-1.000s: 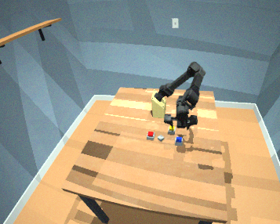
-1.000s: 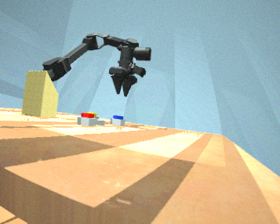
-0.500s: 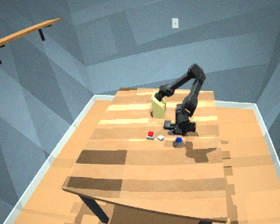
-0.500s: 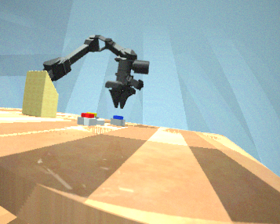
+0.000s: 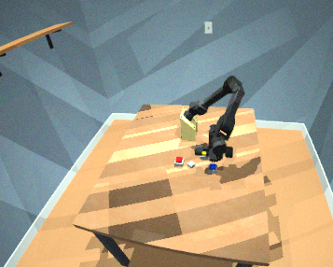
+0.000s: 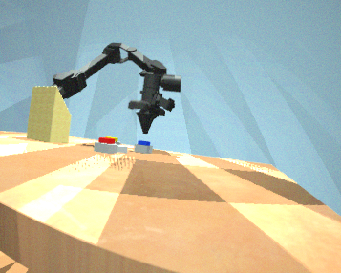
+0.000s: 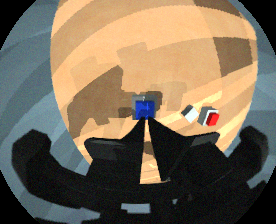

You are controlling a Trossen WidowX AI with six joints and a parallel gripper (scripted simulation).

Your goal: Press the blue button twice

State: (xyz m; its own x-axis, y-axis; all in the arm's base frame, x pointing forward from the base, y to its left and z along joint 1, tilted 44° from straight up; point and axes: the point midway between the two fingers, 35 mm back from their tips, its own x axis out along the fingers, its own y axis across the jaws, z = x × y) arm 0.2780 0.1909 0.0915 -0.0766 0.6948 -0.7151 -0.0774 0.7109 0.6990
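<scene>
My gripper tip is now 40 mm above the blue button. Round my gripper tip: small grey block (10 mm behind, 120 mm to the right, 50 mm below); yellow button (90 mm behind, 60 mm to the right, 30 mm below); red button (10 mm behind, 190 mm to the right, 30 mm below).
</scene>
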